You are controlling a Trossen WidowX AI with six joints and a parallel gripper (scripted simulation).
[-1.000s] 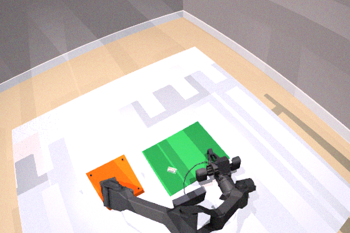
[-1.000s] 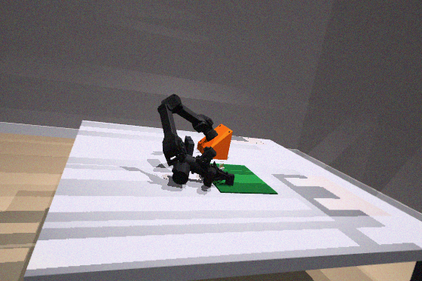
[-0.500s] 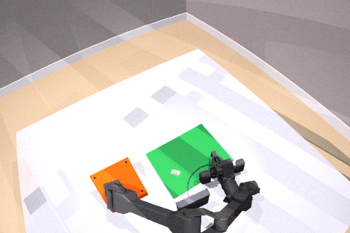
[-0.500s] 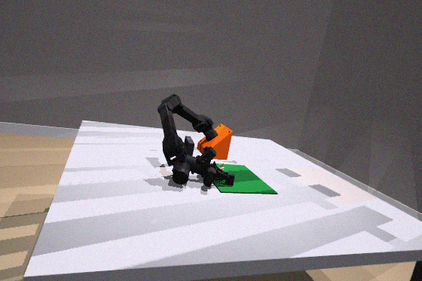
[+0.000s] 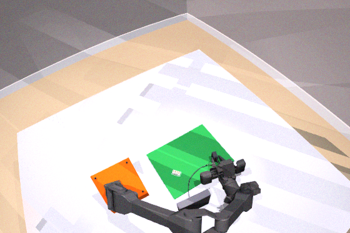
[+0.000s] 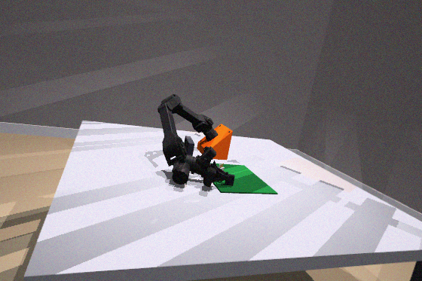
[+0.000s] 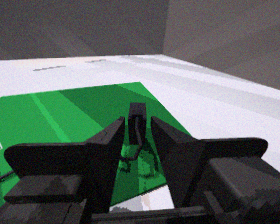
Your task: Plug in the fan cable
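The dark plug is 1 cm to the left of my gripper tip and 1 cm below it. The rest, counted from my gripper tip: dark fan block: 17 cm behind, 14 cm to the right, 3 cm above; green board: 9 cm behind, 6 cm to the left, 5 cm below.
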